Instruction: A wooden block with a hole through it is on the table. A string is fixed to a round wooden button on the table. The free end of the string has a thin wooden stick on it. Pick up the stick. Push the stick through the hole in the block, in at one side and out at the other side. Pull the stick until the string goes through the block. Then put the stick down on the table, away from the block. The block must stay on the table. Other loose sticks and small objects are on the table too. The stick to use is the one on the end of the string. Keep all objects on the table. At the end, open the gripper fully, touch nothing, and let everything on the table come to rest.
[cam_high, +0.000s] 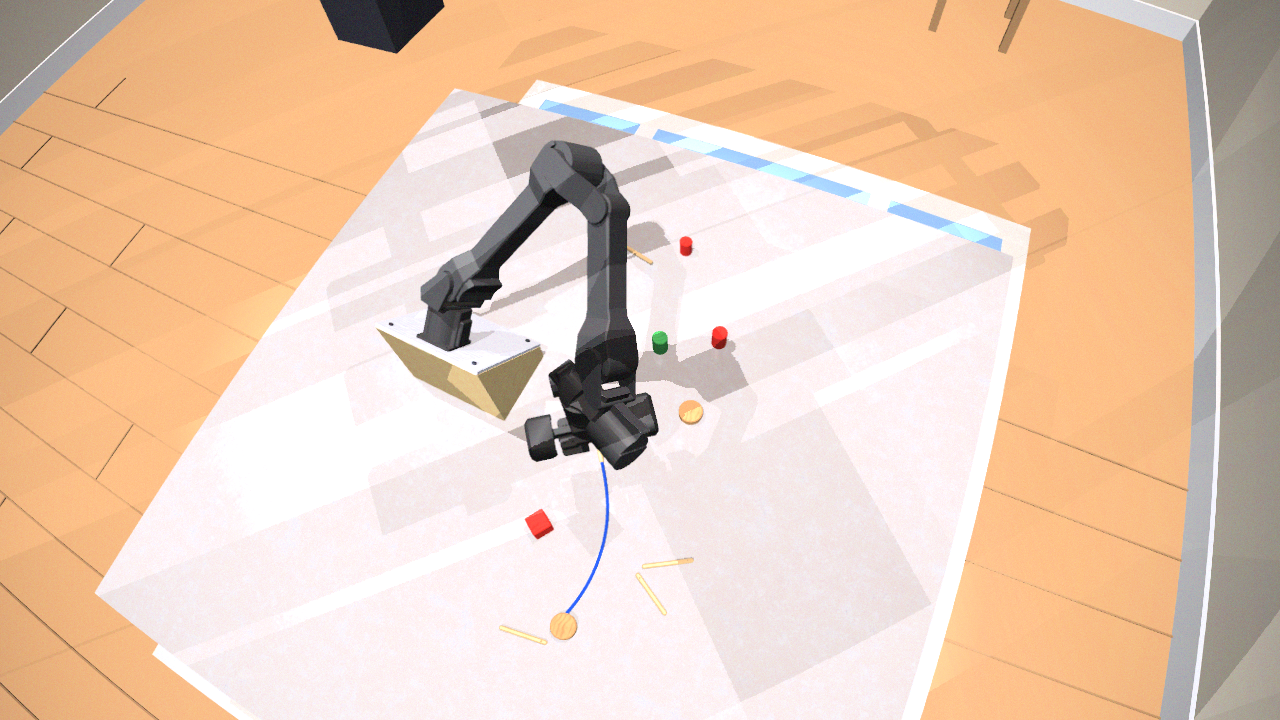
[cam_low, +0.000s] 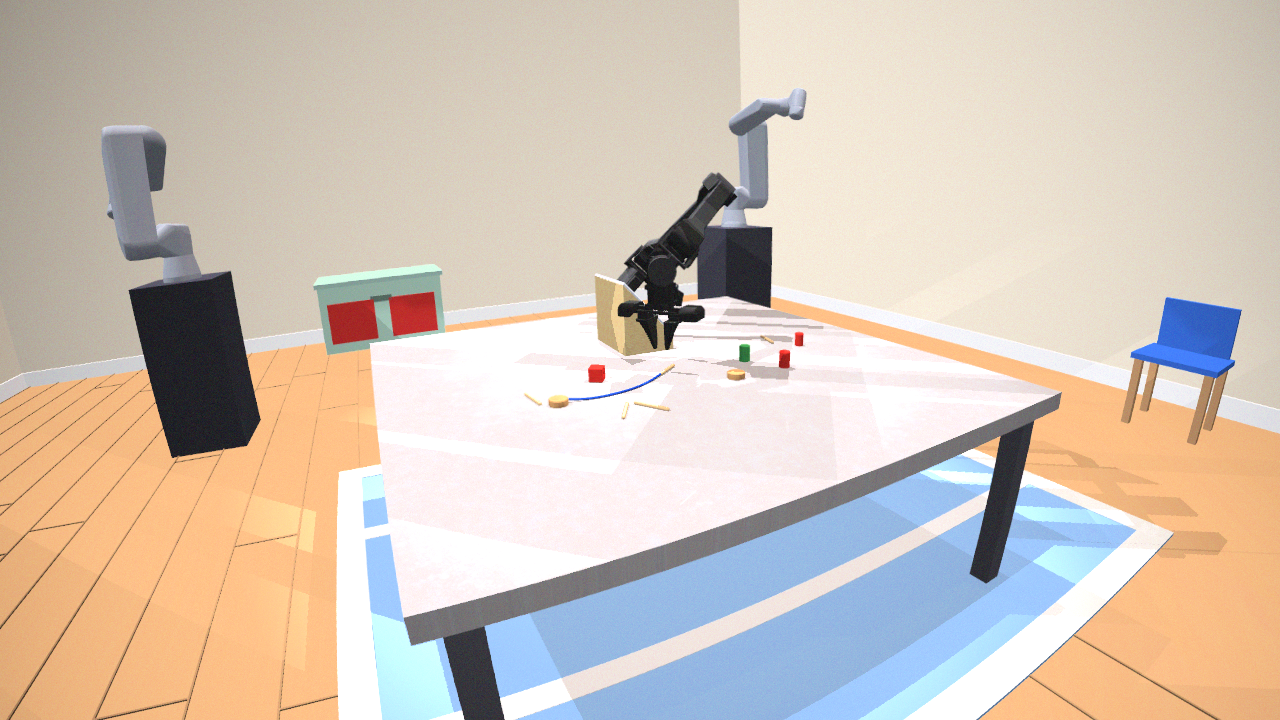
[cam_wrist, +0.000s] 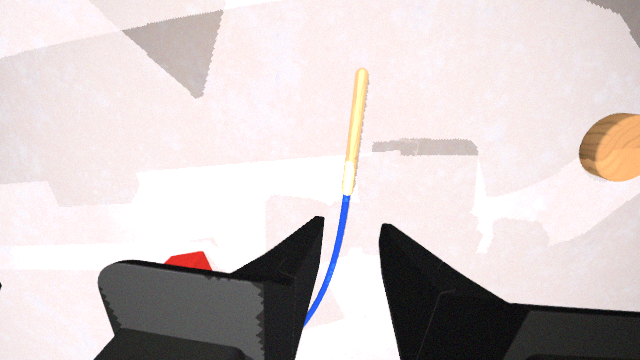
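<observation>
My gripper tip is now 10 mm past the thin wooden stick, 10 mm to the right of it and 60 mm above it. From my gripper tip the other things lie so: red cube: 30 mm behind, 140 mm to the right, 40 mm below; green cylinder: 220 mm to the left, 40 mm below; round wooden button: 70 mm ahead, 260 mm to the right, 50 mm below.
</observation>
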